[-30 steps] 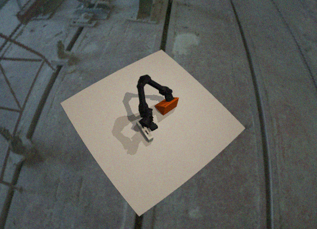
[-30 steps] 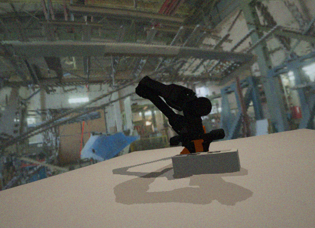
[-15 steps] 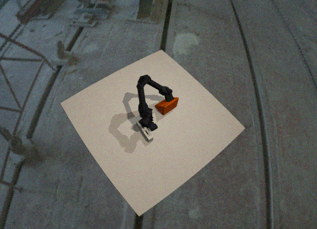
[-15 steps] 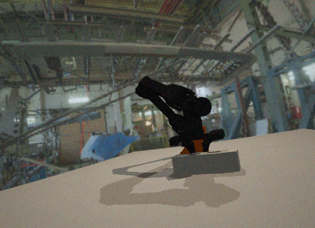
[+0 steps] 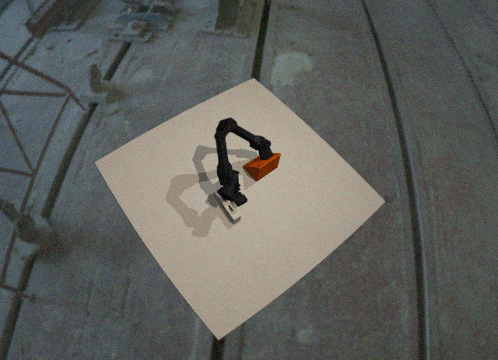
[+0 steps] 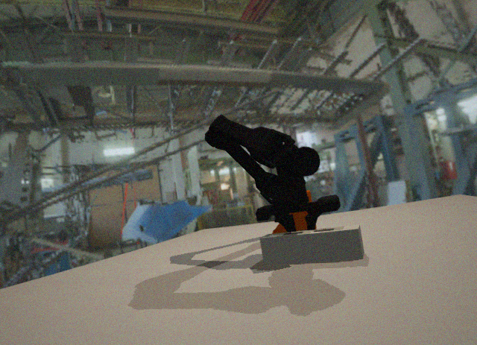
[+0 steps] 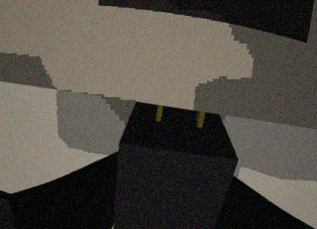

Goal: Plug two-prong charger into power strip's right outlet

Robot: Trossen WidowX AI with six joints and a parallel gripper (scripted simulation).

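Now: gripper tip 20 mm short of the dark charger and 10 mm below it.
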